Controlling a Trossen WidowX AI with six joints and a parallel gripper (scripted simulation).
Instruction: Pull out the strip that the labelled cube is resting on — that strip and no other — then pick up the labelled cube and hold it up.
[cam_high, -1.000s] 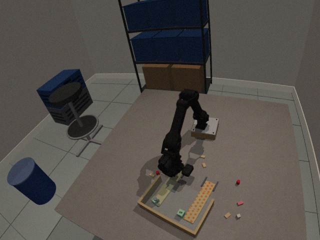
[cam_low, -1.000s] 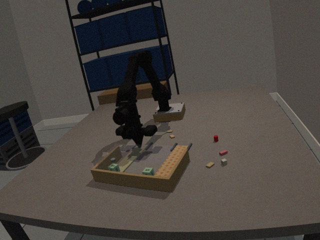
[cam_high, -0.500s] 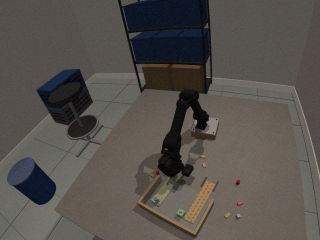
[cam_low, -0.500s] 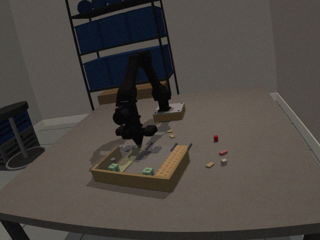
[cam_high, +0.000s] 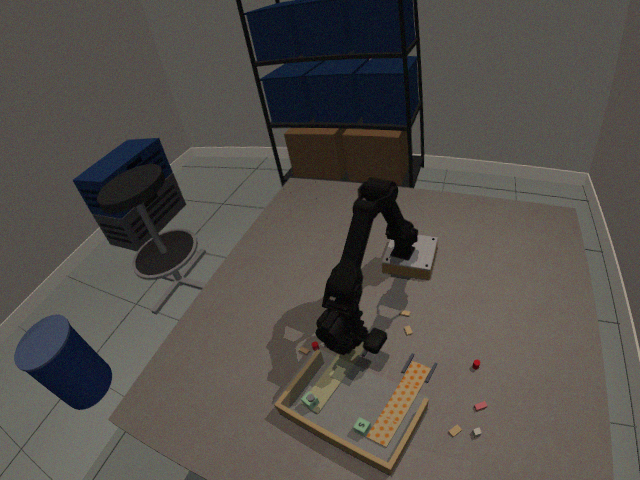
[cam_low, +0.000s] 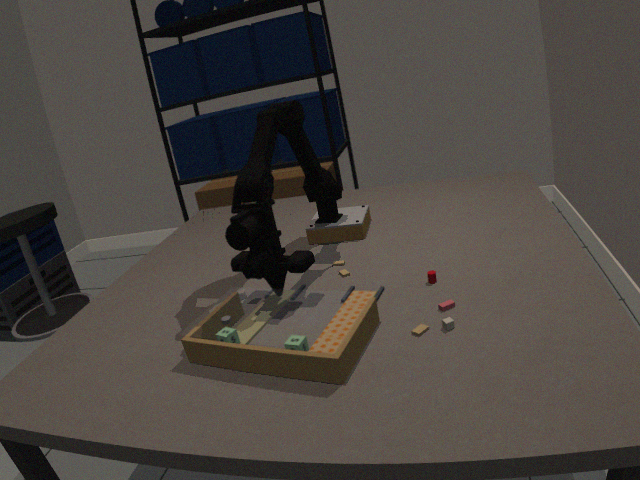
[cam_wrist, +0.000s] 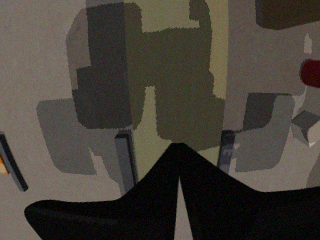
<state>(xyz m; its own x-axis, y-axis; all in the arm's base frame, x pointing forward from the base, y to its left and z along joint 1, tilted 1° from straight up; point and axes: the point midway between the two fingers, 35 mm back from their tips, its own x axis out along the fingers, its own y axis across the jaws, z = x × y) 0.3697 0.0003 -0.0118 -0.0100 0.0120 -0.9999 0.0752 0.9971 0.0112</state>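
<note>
The olive strip is 9 cm ahead of my gripper tip and 1 cm to the right of it. Also, from my gripper tip: pink block (38 cm to the left, 4 cm ahead).
</note>
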